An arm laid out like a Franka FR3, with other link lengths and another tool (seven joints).
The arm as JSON. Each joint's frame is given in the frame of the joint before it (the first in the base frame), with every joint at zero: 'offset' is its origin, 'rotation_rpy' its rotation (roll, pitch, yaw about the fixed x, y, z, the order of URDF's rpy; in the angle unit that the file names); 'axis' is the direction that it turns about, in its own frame. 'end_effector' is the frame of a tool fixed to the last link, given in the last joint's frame.
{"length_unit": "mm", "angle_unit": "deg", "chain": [
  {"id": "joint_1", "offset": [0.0, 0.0, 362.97], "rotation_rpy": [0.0, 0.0, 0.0], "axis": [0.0, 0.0, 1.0]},
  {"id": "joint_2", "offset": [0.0, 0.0, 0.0], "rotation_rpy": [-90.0, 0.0, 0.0], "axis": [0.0, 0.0, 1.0]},
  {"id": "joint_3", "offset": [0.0, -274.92, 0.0], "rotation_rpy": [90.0, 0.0, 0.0], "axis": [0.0, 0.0, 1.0]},
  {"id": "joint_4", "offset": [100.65, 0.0, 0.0], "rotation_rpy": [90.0, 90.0, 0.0], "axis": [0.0, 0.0, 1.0]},
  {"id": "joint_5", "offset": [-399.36, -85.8, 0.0], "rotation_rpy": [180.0, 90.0, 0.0], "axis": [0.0, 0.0, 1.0]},
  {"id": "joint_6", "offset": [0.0, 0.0, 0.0], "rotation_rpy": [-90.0, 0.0, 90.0], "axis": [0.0, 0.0, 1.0]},
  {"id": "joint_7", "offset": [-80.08, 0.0, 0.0], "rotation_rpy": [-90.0, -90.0, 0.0], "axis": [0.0, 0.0, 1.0]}
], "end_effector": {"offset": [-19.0, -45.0, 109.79], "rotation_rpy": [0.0, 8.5, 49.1]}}
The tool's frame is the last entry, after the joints.
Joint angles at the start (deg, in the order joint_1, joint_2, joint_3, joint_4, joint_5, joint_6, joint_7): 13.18, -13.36, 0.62, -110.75, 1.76, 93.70, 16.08
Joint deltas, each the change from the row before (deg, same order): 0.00, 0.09, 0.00, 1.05, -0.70, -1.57, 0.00; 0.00, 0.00, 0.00, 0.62, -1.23, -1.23, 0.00; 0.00, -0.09, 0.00, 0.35, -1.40, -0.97, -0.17; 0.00, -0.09, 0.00, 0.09, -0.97, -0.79, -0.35; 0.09, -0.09, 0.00, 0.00, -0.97, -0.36, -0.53; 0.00, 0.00, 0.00, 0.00, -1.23, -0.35, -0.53; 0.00, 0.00, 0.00, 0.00, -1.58, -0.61, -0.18; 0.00, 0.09, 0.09, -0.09, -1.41, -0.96, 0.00; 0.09, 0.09, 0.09, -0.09, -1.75, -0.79, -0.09; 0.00, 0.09, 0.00, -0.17, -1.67, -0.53, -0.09; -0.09, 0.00, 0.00, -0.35, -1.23, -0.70, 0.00; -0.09, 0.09, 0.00, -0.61, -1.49, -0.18, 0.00; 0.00, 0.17, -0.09, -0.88, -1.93, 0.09, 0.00
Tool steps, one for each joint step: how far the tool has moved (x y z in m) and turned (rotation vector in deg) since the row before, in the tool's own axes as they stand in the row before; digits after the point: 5 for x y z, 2 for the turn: 0.00280, -0.00017, -0.00495, 0.38, 0.85, 0.00; 0.00311, -0.00118, -0.00245, 0.86, 1.07, 0.09; 0.00323, -0.00143, -0.00133, 1.06, 1.07, -0.02; 0.00240, -0.00066, 0.00055, 0.66, 0.97, -0.24; 0.00132, -0.00006, 0.00023, 0.85, 0.66, -0.48; 0.00138, -0.00147, 0.00112, 1.01, 0.86, -0.35; 0.00216, -0.00217, 0.00186, 1.15, 1.25, 0.04; 0.00148, -0.00096, 0.00406, 0.78, 1.65, 0.08; 0.00115, -0.00092, 0.00349, 1.20, 1.65, 0.00; 0.00129, -0.00245, 0.00389, 1.13, 1.45, 0.15; 0.00170, -0.00192, 0.00528, 0.58, 1.49, 0.21; -0.00004, -0.00245, 0.00696, 0.90, 1.45, 0.20; -0.00126, -0.00294, 0.00927, 1.26, 1.70, 0.18
